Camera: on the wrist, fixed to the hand. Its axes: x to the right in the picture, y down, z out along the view.
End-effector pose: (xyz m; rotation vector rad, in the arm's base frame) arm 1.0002 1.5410 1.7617 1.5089 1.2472 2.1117
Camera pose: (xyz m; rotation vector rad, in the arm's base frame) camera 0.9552 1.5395 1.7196 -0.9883 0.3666 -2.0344
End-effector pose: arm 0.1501 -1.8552 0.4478 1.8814 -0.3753 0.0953
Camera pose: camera 0.1598 -1.8002 0.4218 0.7520 -1.1082 1.4267
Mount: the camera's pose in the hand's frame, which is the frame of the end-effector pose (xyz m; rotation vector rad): -0.0089 -0.0426 -0.0436 -0.4220 0.6580 1.4618
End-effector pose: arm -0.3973 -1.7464 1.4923 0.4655 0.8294 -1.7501
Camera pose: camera -0.4383 -1.7017 1.4815 1.0226 0.8772 -0.0472
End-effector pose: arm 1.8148 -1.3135 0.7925 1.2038 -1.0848 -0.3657
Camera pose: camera 1.8591 -1.2983 0.7525 -0.0662 -0.9551 0.8456
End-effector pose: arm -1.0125 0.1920 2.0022 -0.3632 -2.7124 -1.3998
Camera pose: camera -1.0161 0.1313 1.9923 -1.2432 -1.0013 -1.1471
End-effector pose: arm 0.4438 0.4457 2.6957 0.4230 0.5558 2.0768
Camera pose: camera 0.4564 0.4488 2.6355 0.1880 -0.0445 -2.5825
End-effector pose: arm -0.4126 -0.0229 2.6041 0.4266 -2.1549 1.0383
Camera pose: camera -0.3633 -0.0155 2.6403 -1.6663 -1.7484 1.0604
